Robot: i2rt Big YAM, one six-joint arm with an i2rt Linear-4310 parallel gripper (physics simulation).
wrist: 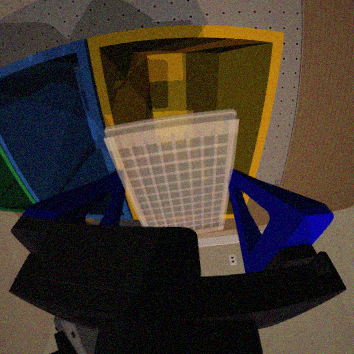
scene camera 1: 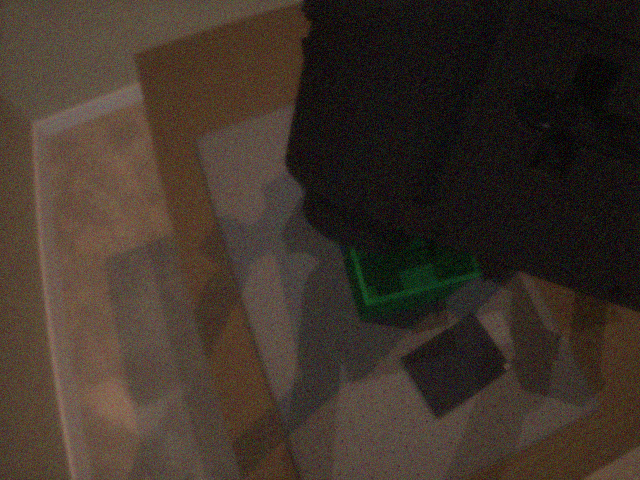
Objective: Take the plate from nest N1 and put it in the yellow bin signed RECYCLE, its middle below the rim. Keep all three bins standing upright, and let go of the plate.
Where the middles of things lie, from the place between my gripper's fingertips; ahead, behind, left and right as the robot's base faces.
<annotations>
My hand is 2 cm past the plate (wrist: 175,169). From my hand the other things lie so: blue bin (wrist: 59,145): 12 cm to the left, 11 cm below, 1 cm ahead; then green bin (scene camera 1: 425,272): 26 cm to the left, 11 cm below; then dark nest (scene camera 1: 456,364): 43 cm to the left, 19 cm below, 6 cm behind.
</annotations>
